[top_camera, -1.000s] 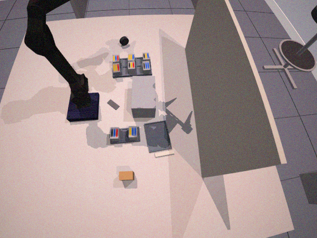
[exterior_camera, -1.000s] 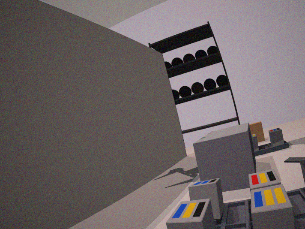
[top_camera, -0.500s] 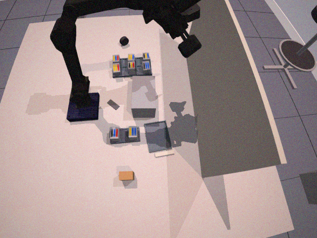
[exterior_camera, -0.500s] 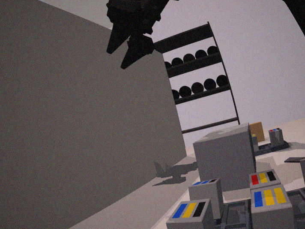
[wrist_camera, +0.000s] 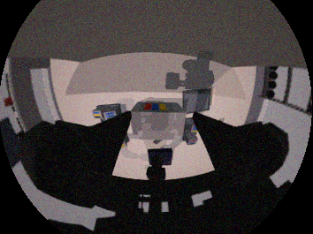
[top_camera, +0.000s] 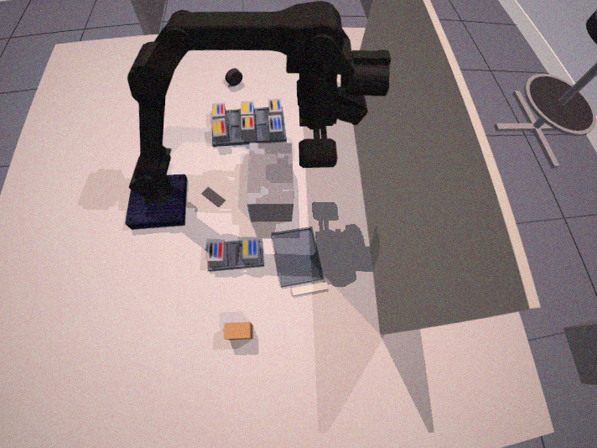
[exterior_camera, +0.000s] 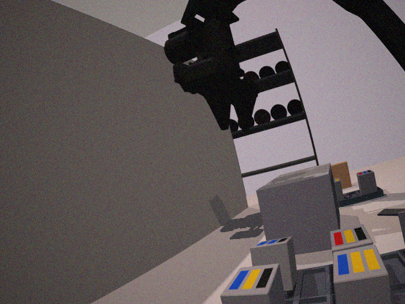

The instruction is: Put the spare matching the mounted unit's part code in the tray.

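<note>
Now: the grey spare 270 mm to the left of my gripper tip, 180 mm behind it and 150 mm below it. The rest, counted from my gripper tip: grey tray: 190 mm below, 160 mm to the right, 60 mm behind; rack: 200 mm behind, 190 mm below, 130 mm to the right; grey panel: 150 mm ahead, 30 mm to the right, 30 mm above.
</note>
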